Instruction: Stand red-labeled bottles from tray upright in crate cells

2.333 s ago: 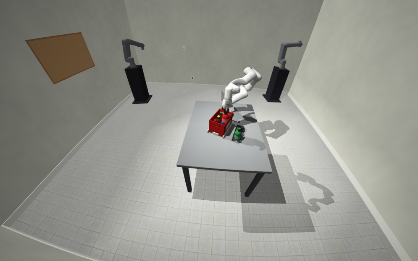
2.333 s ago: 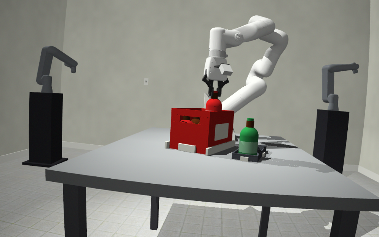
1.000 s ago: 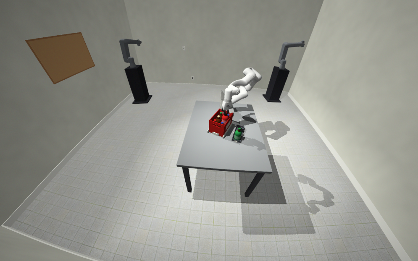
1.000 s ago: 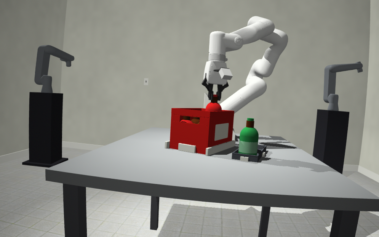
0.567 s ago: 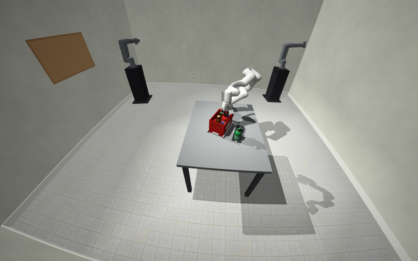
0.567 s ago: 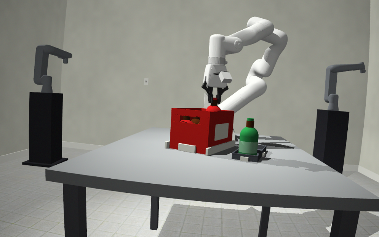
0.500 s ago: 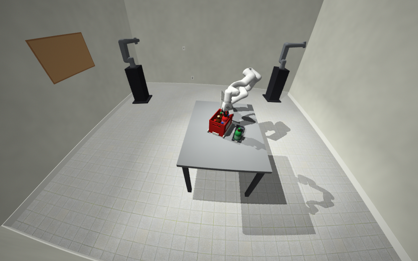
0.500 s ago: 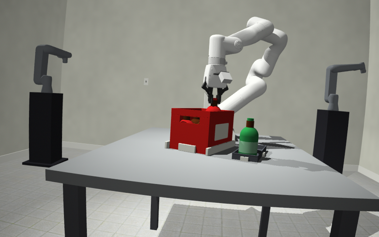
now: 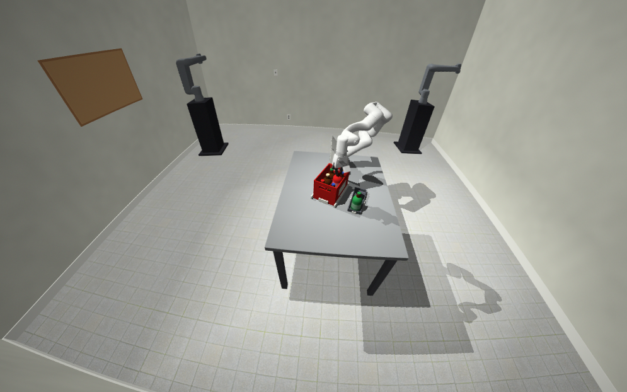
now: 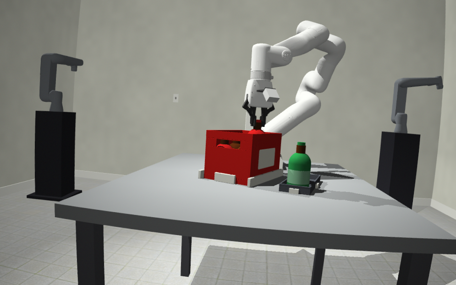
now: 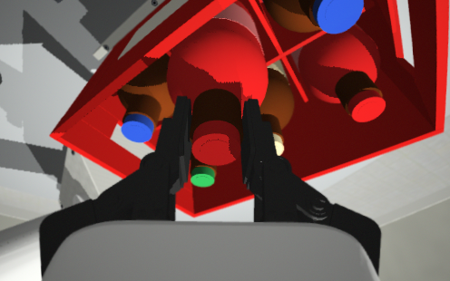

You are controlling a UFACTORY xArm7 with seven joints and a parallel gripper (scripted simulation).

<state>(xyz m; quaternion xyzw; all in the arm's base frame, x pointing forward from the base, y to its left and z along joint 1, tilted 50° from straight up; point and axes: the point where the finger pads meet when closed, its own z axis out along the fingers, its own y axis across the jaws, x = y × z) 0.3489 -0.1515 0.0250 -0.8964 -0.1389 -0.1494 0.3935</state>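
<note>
Right now the red-labeled bottle is 70 mm below my hand. From my hand the other things lie so: brown bottle (50 mm behind, 70 mm to the right, 130 mm below); then red crate (20 mm behind, 40 mm to the right, 130 mm below); then green bottle (170 mm ahead, 130 mm to the left, 130 mm below).
</note>
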